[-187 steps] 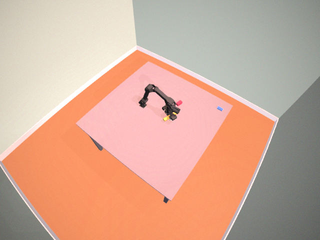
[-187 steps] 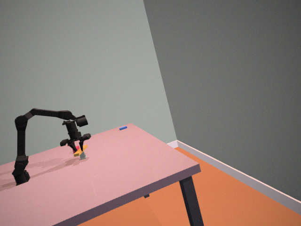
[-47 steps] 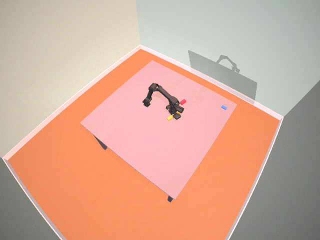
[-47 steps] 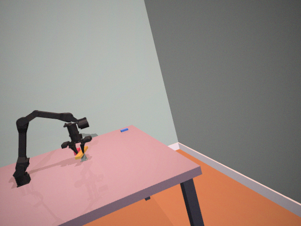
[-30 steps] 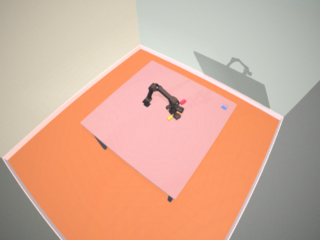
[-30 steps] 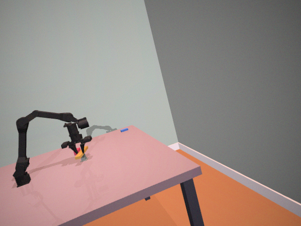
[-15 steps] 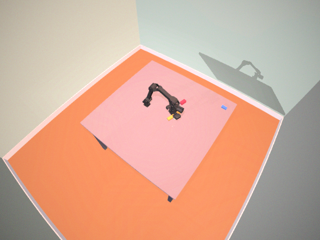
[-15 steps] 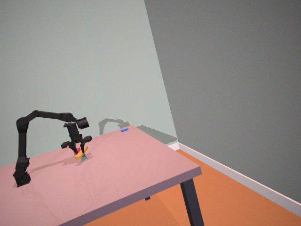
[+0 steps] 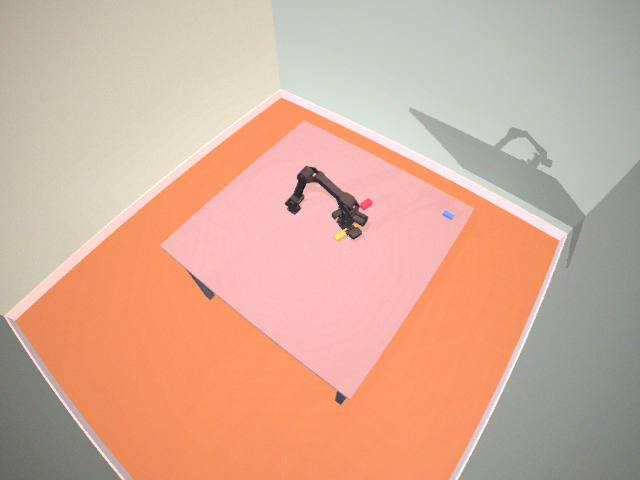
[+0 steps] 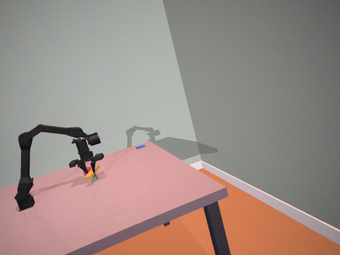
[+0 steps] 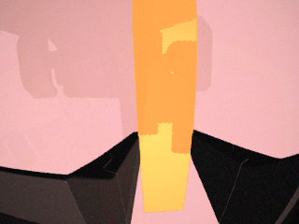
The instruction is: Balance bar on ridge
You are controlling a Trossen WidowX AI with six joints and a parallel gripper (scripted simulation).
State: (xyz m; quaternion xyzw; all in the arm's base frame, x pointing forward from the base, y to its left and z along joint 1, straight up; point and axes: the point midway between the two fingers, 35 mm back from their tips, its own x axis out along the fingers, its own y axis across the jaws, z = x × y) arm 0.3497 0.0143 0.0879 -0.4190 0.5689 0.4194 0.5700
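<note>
The yellow-orange bar lies 1 cm ahead of my gripper tip and 3 cm to the left of it. Also, from my gripper tip: flat blue block 39 cm ahead, 49 cm to the left, 5 cm below; red block 3 cm behind, 25 cm to the left, 4 cm below.
</note>
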